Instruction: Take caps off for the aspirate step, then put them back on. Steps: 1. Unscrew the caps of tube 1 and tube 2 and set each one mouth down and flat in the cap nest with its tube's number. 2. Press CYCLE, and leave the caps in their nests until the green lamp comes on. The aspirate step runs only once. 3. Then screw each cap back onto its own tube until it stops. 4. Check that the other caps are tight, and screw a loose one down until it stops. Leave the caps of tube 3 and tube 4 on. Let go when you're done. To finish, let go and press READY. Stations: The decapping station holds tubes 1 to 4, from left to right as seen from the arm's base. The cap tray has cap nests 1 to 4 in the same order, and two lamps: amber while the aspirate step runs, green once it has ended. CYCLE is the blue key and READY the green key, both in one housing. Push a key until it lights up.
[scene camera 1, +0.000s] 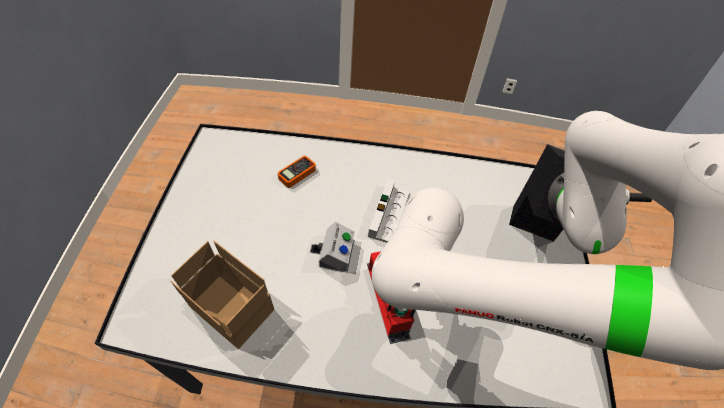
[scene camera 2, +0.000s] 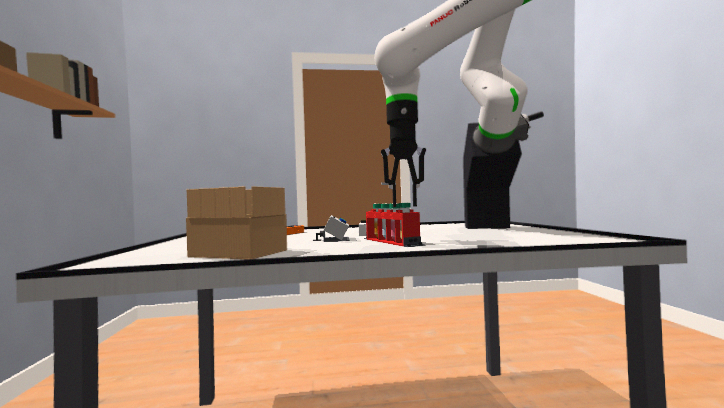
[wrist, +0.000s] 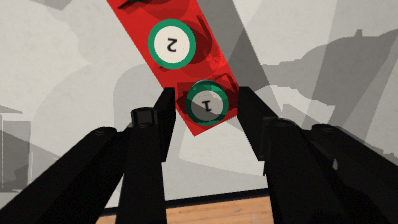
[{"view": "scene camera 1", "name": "cardboard box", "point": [220, 290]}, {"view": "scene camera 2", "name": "my gripper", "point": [404, 206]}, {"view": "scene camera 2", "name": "cardboard box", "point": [224, 223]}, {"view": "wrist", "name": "my gripper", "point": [206, 102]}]
